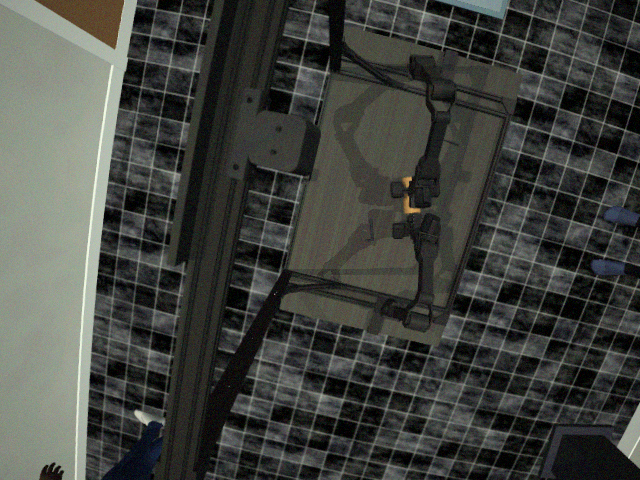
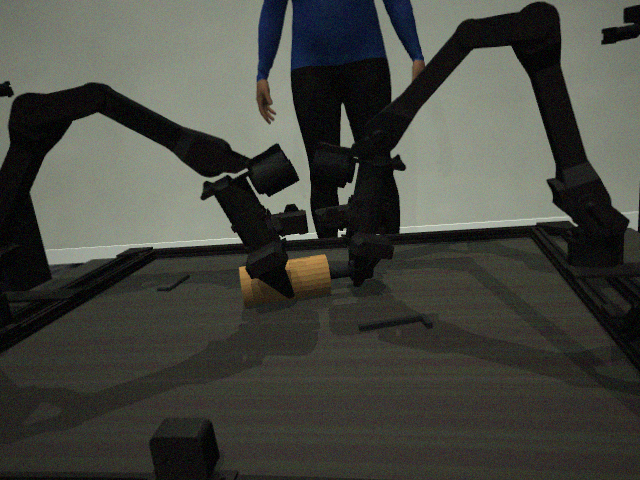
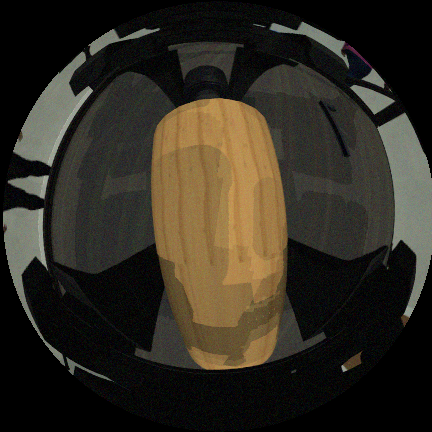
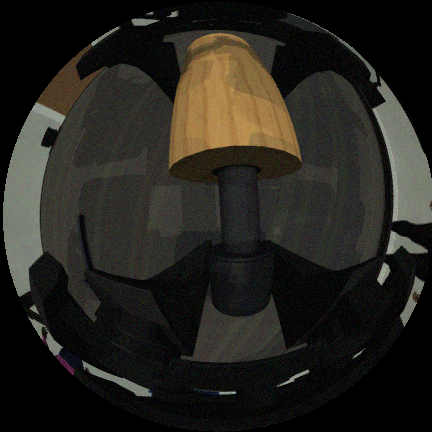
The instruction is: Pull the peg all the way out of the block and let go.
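Pixels of known places: left gripper, fingertip midpoint: (image 2: 291,290) (image 3: 220,241); right gripper, fingertip midpoint: (image 2: 354,282) (image 4: 236,245); left arm's base, origin of the base link: (image 1: 415,70); right arm's base, origin of the base link: (image 1: 388,306) (image 2: 596,265).
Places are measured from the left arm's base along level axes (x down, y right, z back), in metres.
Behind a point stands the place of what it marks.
Observation:
The block (image 1: 412,209) @(y 0.042, x -0.047, z -0.549 m) (image 2: 312,274) @(y 0.067, x -0.027, z -0.536 m) (image 3: 220,200) @(y 0.036, x -0.047, z -0.521 m) (image 4: 232,105) is a light-wood cylinder lying on its side at the table's middle. The dark peg (image 2: 340,270) @(y 0.042, x -0.019, z -0.585 m) (image 3: 205,80) @(y 0.033, x -0.031, z -0.605 m) (image 4: 240,212) @(y 0.035, x -0.023, z -0.585 m) has a thick round head; its shaft sits in the block's end, and a length of it shows outside. My left gripper (image 2: 287,289) @(y 0.037, x 0.005, z -0.500 m) (image 3: 220,241) @(y 0.037, x 0.005, z -0.500 m) is shut on the block, one finger against each side. My right gripper (image 2: 358,280) @(y 0.032, x 0.010, z -0.609 m) (image 4: 236,245) @(y 0.032, x 0.010, z -0.609 m) is shut on the peg at its head. How much shaft is inside the block is hidden.
A dark L-shaped bar (image 2: 395,323) @(y 0.207, x 0.015, z -0.634 m) (image 3: 334,128) @(y 0.199, x 0.016, z -0.624 m) (image 4: 85,243) @(y 0.199, x 0.017, z -0.617 m) lies on the table (image 2: 361,413) @(y 0.399, x 0.019, z -0.548 m), with another thin dark bar (image 2: 174,283) @(y -0.120, x 0.012, z -0.280 m) at the left. A dark box-shaped part (image 2: 183,446) @(y 0.470, x -0.026, z -0.387 m) stands at the near edge. The two wrists are close together. A person stands behind the table.

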